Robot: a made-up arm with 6 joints.
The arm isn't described. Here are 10 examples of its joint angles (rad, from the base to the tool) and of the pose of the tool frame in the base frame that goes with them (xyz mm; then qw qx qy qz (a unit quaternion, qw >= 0)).
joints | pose
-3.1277 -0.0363 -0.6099 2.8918 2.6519 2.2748 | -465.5 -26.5 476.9 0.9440 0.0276 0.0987 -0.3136
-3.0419 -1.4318 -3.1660 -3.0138 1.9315 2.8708 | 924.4 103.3 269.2 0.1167 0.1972 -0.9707 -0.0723
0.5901 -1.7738 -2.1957 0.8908 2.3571 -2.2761 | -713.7 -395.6 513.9 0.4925 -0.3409 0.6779 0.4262
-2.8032 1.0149 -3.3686 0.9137 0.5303 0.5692 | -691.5 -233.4 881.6 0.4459 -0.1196 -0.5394 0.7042
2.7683 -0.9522 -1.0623 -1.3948 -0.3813 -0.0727 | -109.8 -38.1 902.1 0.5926 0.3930 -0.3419 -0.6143
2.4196 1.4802 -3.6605 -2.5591 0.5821 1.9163 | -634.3 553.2 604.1 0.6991 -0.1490 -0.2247 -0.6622
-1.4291 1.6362 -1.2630 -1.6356 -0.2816 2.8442 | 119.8 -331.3 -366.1 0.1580 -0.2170 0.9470 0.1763
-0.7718 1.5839 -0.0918 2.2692 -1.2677 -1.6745 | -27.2 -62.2 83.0 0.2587 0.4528 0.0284 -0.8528
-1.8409 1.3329 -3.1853 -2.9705 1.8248 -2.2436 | -246.4 -838.1 592.0 0.4353 -0.1364 0.2412 0.8565
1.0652 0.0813 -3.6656 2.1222 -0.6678 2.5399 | -2.4 -155.9 1098.5 0.2043 0.2563 -0.1004 0.9394
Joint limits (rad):
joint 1: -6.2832..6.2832
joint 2: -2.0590..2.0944
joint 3: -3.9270..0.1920
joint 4: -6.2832..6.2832
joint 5: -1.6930..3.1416
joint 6: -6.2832..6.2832
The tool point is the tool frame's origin. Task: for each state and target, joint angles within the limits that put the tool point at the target. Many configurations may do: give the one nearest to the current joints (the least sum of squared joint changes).
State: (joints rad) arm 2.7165 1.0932 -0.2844 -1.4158 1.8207 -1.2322
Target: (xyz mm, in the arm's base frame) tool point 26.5 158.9 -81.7
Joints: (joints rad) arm 1.9528 1.2856 -0.4038 -1.4860 1.9137 -1.2322
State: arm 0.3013 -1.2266 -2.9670 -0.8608 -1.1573 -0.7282
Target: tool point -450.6 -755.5 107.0
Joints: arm 1.1020 -1.6598 -3.1147 -0.7731 -1.1125 -0.7282
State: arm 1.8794 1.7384 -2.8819 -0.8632 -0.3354 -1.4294
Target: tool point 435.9 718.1 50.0
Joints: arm 0.9519 2.0944 -3.5102 -0.7887 -0.6985 -1.4294
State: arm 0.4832 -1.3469 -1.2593 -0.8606 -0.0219 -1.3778
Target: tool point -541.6 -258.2 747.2
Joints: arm 0.5199 -1.8217 -1.3292 -0.8628 -0.0665 -1.3778
